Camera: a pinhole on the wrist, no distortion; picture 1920 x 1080 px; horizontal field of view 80.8 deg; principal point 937.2 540.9 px. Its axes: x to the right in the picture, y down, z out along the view. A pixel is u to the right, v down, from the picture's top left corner.
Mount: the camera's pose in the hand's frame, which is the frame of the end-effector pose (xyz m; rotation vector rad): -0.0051 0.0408 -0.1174 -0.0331 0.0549 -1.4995
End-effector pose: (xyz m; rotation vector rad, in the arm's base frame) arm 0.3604 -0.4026 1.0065 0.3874 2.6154 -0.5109
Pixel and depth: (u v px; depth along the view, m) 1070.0 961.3 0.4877
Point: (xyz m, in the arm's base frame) 0.3105 -0.5208 0.6125
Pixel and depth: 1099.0 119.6 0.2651
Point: 0.4881 -0.4877 0.9226
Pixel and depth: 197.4 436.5 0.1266
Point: 0.4199 -0.3018 0.9697
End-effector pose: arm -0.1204 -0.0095 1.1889 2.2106 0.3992 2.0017
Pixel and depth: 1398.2 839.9 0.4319
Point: 0.1795 0.1821 1.2588
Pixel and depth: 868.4 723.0 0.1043
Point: -0.1280 -0.0508 1.2197
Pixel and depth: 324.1 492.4 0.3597
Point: 0.1463 -0.2144 1.2117
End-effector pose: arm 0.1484 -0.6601 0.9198 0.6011 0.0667 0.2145
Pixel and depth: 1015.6 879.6 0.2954
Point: 0.2647 -0.7146 1.0747
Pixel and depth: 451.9 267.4 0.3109
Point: 0.0733 -0.6536 1.1776
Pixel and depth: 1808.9 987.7 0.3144
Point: 0.3572 -0.8869 0.9611
